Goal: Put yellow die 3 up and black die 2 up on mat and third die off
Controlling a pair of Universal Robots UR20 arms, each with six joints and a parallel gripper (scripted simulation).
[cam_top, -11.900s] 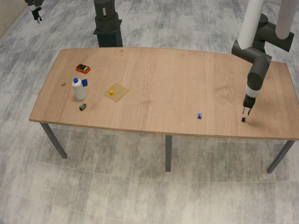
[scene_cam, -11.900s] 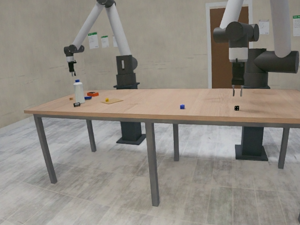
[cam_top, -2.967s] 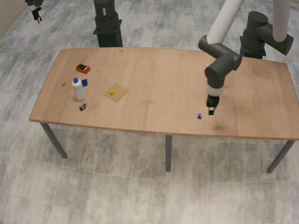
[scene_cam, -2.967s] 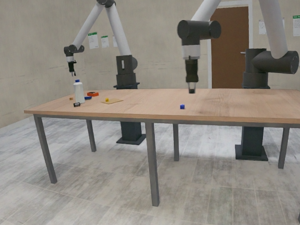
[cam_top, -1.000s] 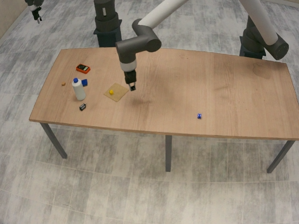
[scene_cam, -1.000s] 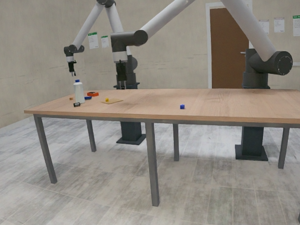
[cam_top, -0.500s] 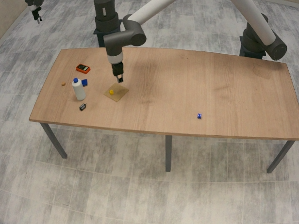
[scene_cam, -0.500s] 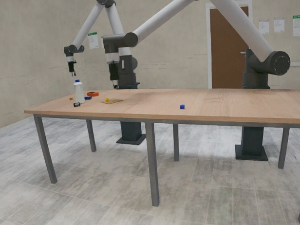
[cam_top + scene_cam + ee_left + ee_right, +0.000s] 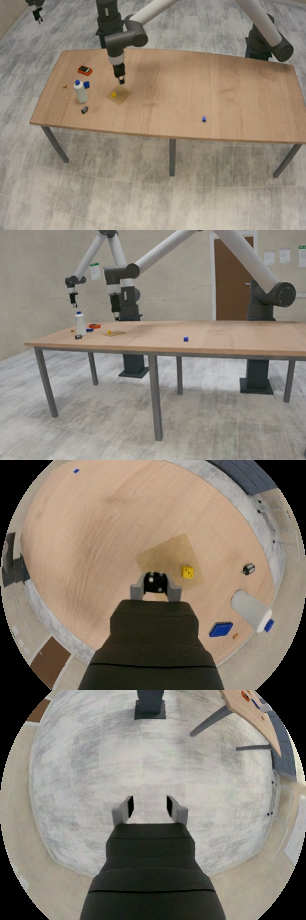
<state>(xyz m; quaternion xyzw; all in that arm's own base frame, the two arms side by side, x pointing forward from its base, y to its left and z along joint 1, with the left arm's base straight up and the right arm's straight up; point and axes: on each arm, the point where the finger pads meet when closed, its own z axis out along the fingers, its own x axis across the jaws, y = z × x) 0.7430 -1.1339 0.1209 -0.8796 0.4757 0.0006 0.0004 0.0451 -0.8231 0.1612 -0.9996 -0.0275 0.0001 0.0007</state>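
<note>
The tan mat is 2 cm ahead of my left hand, 3 cm to the right of it and 12 cm below it. Also, from my left hand: white bottle: 12 cm ahead, 30 cm to the right, 3 cm below; then black die: 1 cm below; then yellow die: 5 cm ahead, 6 cm to the right, 10 cm below.
</note>
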